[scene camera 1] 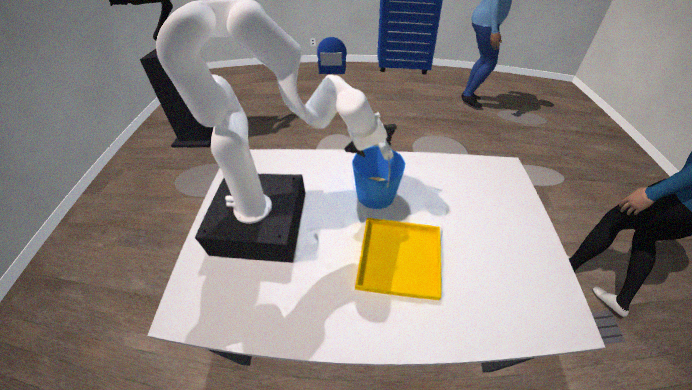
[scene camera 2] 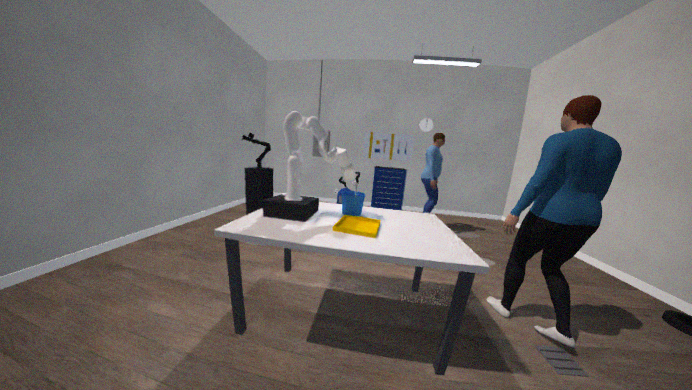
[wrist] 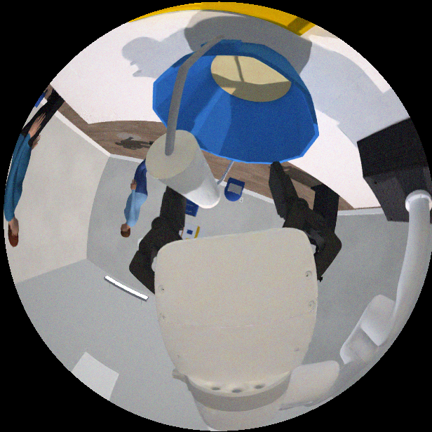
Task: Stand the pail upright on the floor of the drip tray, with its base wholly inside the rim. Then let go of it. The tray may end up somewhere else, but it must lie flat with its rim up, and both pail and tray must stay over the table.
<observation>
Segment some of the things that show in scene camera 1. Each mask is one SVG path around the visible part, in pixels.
My gripper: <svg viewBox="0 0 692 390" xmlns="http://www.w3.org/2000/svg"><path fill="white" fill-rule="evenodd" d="M396 124L383 125L380 118L378 118L375 131L370 136L364 138L356 137L348 128L352 141L344 148L345 151L357 153L365 158L363 150L385 139L391 145L391 136L397 128Z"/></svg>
A yellow drip tray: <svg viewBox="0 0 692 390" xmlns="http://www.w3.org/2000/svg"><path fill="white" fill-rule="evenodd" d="M367 218L355 290L439 300L441 298L440 227Z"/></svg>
A blue pail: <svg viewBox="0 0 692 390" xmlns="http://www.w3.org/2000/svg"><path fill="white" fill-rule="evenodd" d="M386 139L377 143L378 146L371 146L363 150L365 158L356 153L352 161L359 202L372 209L386 208L393 203L406 165L402 156L390 148Z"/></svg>
</observation>
